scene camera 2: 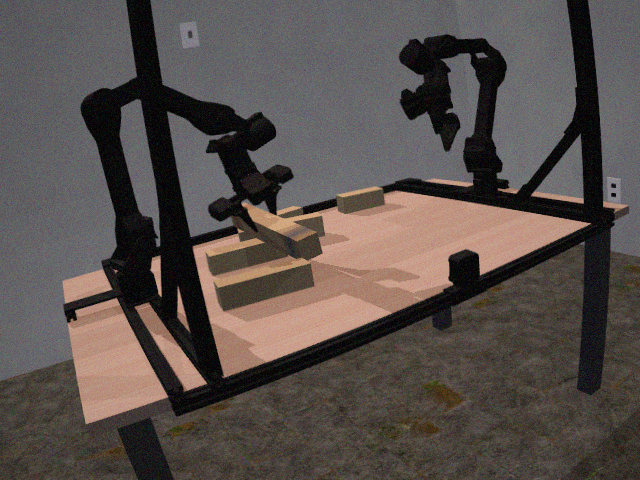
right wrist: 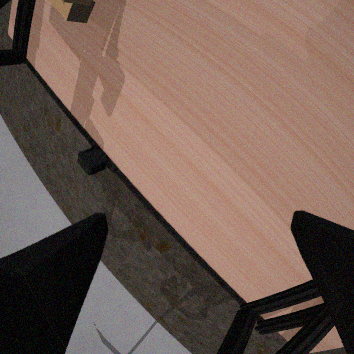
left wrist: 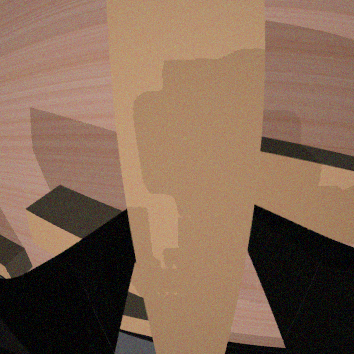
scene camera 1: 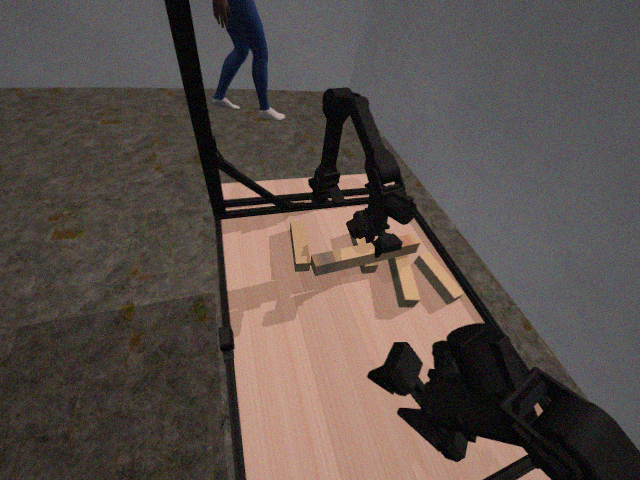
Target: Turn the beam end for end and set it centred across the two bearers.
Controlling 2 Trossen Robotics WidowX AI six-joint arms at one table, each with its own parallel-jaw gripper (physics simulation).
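Places are measured from the left arm's base along level axes (x ahead, y left, z up), in millimetres.
Pixels of known places: left gripper, between the fingertips: [scene camera 2: 266,225] [left wrist: 189,214] [scene camera 1: 372,252]; right gripper, between the fingertips: [scene camera 2: 442,142] [right wrist: 201,222] [scene camera 1: 383,393]; left arm's base, origin of its link: [scene camera 2: 140,299] [scene camera 1: 319,198]; right arm's base, origin of its link: [scene camera 2: 486,193].
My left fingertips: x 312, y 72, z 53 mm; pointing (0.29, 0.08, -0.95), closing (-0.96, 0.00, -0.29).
For each thing: its top centre in the pictures, then the offset to it from my left fingertips. "spot": a spot on its surface instead.
- long wooden beam, centre of its top: [left wrist: 166,222] [scene camera 2: 267,212] [scene camera 1: 370,246] dx -1, dy -20, dz +32 mm
- separate block, centre of its top: [scene camera 2: 359,191] dx +370, dy +195, dz -25 mm
- small black box, a spot on its surface: [scene camera 2: 463,267] [scene camera 1: 219,333] spot: dx +132, dy -455, dz -34 mm
The long wooden beam [scene camera 1: 351,256] [scene camera 2: 289,235] [left wrist: 195,125] is in my left gripper [scene camera 1: 379,249] [scene camera 2: 262,219] [left wrist: 189,214], which is shut on it near mid-length. In scene camera 2 its bluish-marked end points lower right; a reddish tint shows at the other end. It lies across or just above shorter wooden blocks; contact is hidden. Blocks like bearers are at the picture left [scene camera 1: 298,248] [scene camera 2: 264,285], under the beam [scene camera 2: 232,258], and farther back [scene camera 1: 405,284] [scene camera 2: 312,225]. Which two are the bearers I cannot tell. My right gripper [scene camera 1: 386,392] [scene camera 2: 429,129] [right wrist: 201,222] is open and empty, above the table.
Another block [scene camera 1: 439,276] [scene camera 2: 290,211] lies near the back rail. A separate block [scene camera 2: 360,200] lies farther right in scene camera 2. Black rails edge the table, with an upright post [scene camera 1: 192,93] [scene camera 2: 170,206] and a small black box [scene camera 1: 225,337] [scene camera 2: 463,267] on the rail.
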